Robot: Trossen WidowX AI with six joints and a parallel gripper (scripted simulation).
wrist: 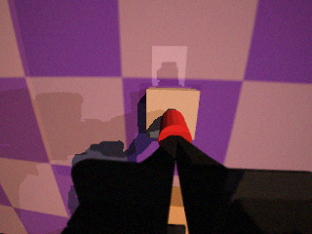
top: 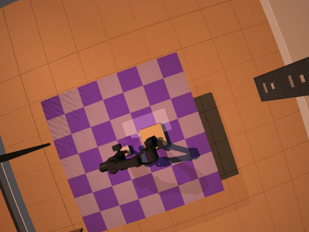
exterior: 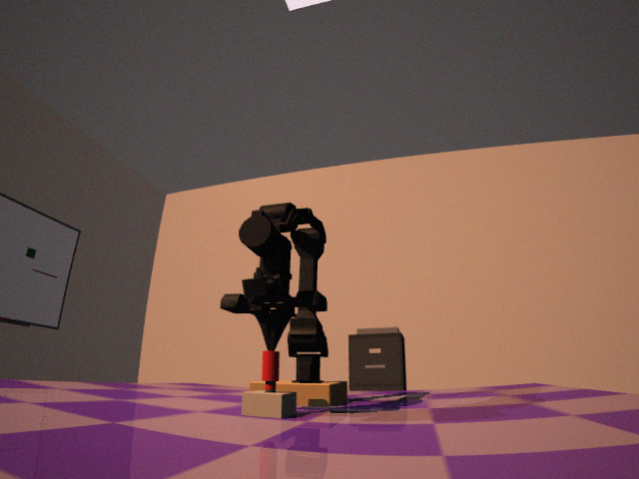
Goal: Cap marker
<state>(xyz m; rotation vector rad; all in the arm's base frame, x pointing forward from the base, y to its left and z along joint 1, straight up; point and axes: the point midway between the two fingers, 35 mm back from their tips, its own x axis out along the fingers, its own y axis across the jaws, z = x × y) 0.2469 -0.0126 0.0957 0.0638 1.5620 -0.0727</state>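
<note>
The red cap is 3 cm below my gripper tip. Round my gripper tip: tan holder block: 9 cm below.
</note>
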